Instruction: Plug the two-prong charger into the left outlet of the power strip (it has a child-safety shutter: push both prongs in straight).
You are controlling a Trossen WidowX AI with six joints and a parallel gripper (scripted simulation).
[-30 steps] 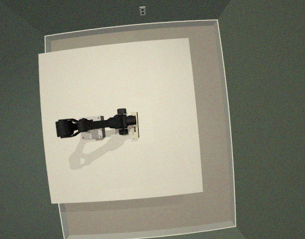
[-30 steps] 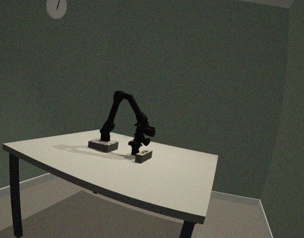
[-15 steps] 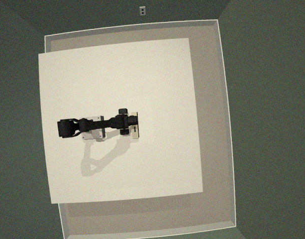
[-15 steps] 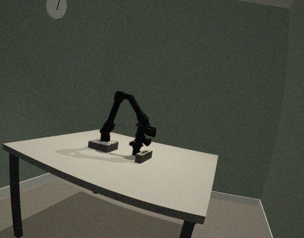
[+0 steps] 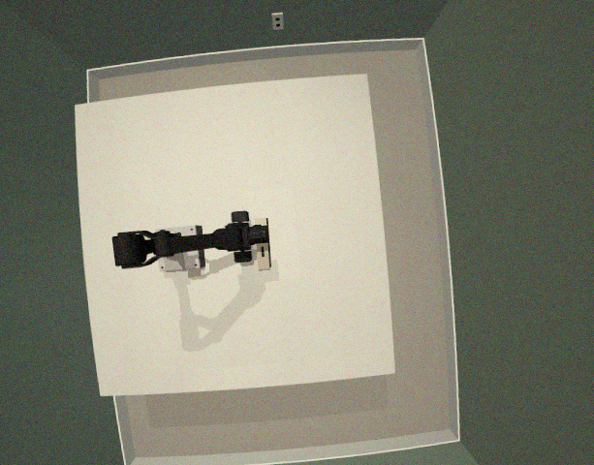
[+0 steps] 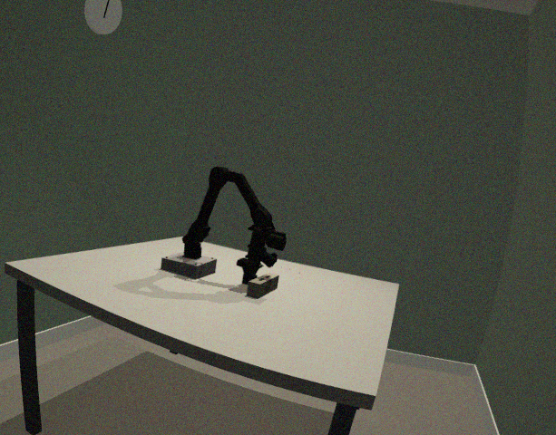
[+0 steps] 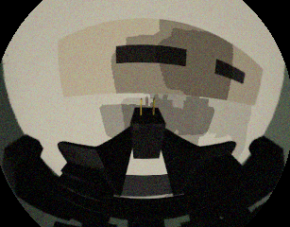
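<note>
My gripper tip is 2 cm short of the charger and 1 cm below it.
</note>
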